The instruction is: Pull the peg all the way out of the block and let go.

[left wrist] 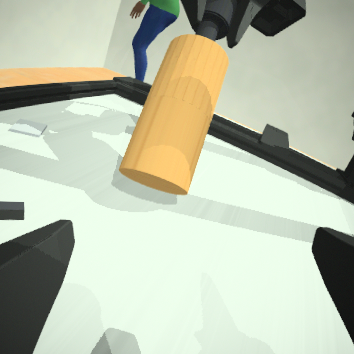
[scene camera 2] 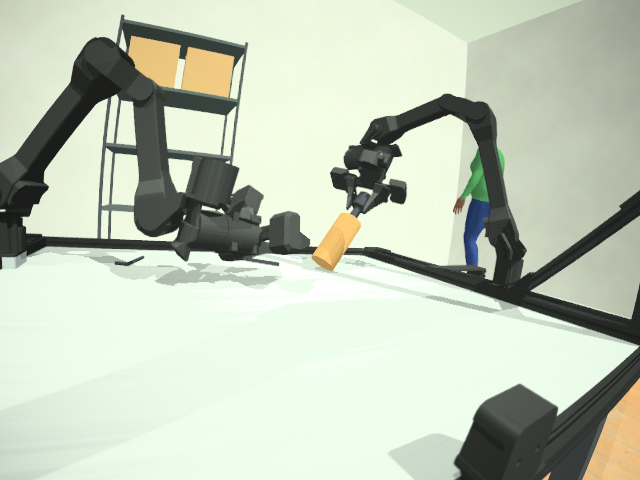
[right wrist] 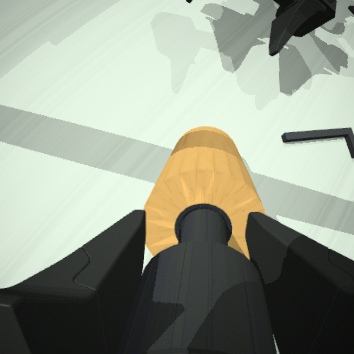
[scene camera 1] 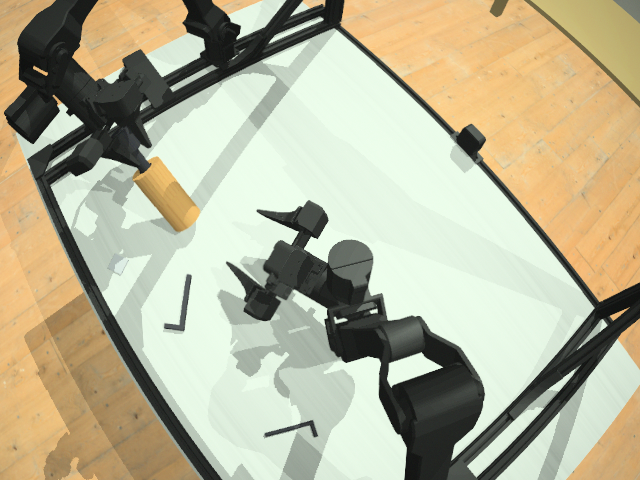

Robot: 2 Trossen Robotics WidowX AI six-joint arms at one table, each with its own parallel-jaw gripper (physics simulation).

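Frame: origin at the left arm's base, x ahead, y left, z up, level; centimetres.
Seen in the pictures: left gripper, between the fingertips: (left wrist: 197, 237) (right wrist: 234, 27) (scene camera 1: 241, 236); right gripper, between the fingertips: (left wrist: 214, 35) (scene camera 2: 354, 211) (right wrist: 196, 222) (scene camera 1: 144, 156); left arm's base, origin of its link: (scene camera 2: 1, 253); right arm's base, origin of its link: (scene camera 2: 505, 285) (scene camera 1: 219, 53).
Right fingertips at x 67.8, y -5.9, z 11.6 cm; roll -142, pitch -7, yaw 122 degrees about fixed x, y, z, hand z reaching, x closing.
Note:
Pixels of each thing's middle, then the offset from my right fingertips to it. "spot": a spot on its surface instead.
- orange wooden cylindrical block, middle of its body: (right wrist: 204, 182) (left wrist: 176, 113) (scene camera 1: 166, 194) (scene camera 2: 336, 241) dx -4.1, dy +0.0, dz -7.0 cm
- dark peg, middle of its body: (right wrist: 202, 250) (left wrist: 202, 43) (scene camera 1: 139, 161) (scene camera 2: 353, 215) dx +0.6, dy +0.9, dz -1.0 cm
- small pale square, a spot on its surface: (left wrist: 28, 127) (scene camera 1: 119, 264) spot: dx -5.7, dy +13.5, dz -13.2 cm
- black box, a spot on its surface: (scene camera 2: 509, 428) (scene camera 1: 484, 140) spot: dx -31.4, dy -52.7, dz -8.3 cm
The orange wooden cylindrical block (scene camera 1: 166, 195) (scene camera 2: 337, 241) (left wrist: 175, 110) (right wrist: 202, 162) hangs tilted, its free end pointing down; whether that end touches the table is unclear. The dark peg (scene camera 1: 144, 167) (scene camera 2: 356, 211) (left wrist: 209, 29) (right wrist: 200, 285) has its thin shaft in the hole in the block's upper end; its depth inside is hidden. My right gripper (scene camera 1: 141, 156) (scene camera 2: 356, 208) (left wrist: 214, 35) (right wrist: 196, 222) is shut on the peg's thick part. My left gripper (scene camera 1: 242, 236) (left wrist: 197, 237) is open and empty, apart from the block's lower end.
Dark L-shaped marks (scene camera 1: 184, 304) (right wrist: 317, 135) lie on the table, and a small pale square (scene camera 1: 118, 264) (left wrist: 28, 127) lies near its edge. A black frame borders the table and carries a black box (scene camera 1: 470, 139) (scene camera 2: 509, 428). A person (scene camera 2: 476, 206) stands behind.

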